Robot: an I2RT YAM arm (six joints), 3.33 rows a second.
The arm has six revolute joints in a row. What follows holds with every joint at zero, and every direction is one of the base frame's. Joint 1 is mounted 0.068 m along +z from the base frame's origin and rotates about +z. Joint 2 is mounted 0.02 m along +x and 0.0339 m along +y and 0.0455 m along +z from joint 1 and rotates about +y. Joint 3 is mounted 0.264 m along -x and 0.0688 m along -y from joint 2 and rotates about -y. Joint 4 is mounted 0.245 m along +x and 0.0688 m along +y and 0.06 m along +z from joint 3 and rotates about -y. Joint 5 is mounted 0.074 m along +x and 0.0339 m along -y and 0.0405 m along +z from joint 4 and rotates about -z. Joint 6 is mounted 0.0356 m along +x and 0.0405 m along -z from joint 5 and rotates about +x. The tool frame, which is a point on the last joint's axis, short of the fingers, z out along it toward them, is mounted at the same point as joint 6; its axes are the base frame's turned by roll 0, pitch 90 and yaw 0 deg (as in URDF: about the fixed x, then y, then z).
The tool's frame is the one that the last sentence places.
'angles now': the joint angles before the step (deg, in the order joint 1, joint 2, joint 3, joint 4, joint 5, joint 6). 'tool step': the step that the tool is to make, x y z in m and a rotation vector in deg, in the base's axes. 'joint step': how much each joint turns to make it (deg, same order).
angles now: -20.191 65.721 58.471 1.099 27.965 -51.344
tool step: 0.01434 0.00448 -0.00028 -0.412 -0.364 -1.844
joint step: 2.347 2.820 1.413 1.789 4.196 0.191
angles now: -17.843 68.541 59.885 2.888 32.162 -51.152
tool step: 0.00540 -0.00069 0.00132 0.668 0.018 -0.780
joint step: 0.309 1.336 1.417 -0.778 1.016 0.883
